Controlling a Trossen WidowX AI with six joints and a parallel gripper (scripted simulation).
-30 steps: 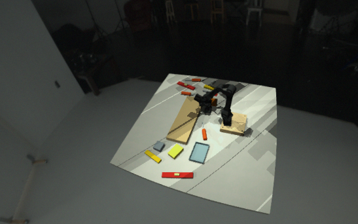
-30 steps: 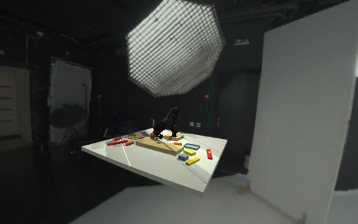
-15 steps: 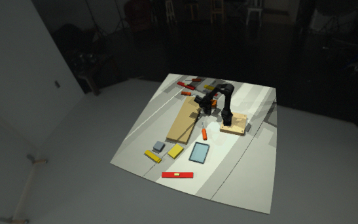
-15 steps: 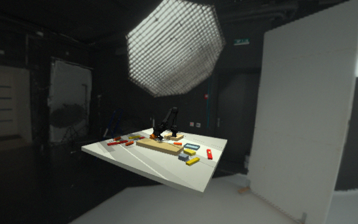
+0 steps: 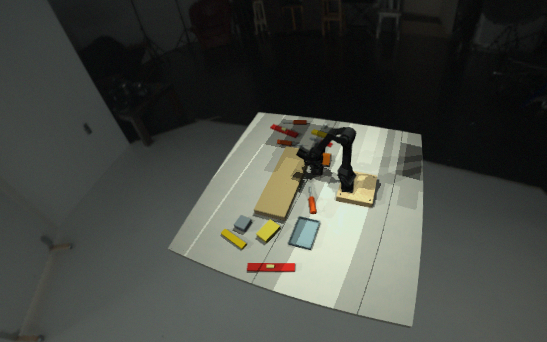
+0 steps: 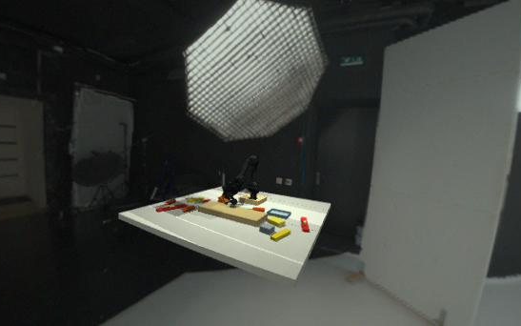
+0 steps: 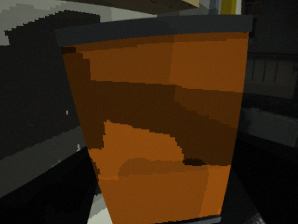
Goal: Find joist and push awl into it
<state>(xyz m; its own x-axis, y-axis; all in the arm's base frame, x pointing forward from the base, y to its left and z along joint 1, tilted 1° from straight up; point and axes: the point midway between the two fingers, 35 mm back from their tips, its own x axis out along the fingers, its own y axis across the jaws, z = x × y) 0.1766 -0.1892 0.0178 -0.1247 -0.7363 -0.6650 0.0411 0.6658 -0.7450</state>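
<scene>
Right now the awl is 20 mm behind my gripper tip, 40 mm to the right of it and 40 mm below it. Also, from my gripper tip: blue-grey tray: 20 mm ahead, 510 mm to the left, 30 mm below; then stud finder: 10 mm behind, 20 mm to the right, 20 mm below; then yellow block: 210 mm ahead, 530 mm to the left, 30 mm below.
</scene>
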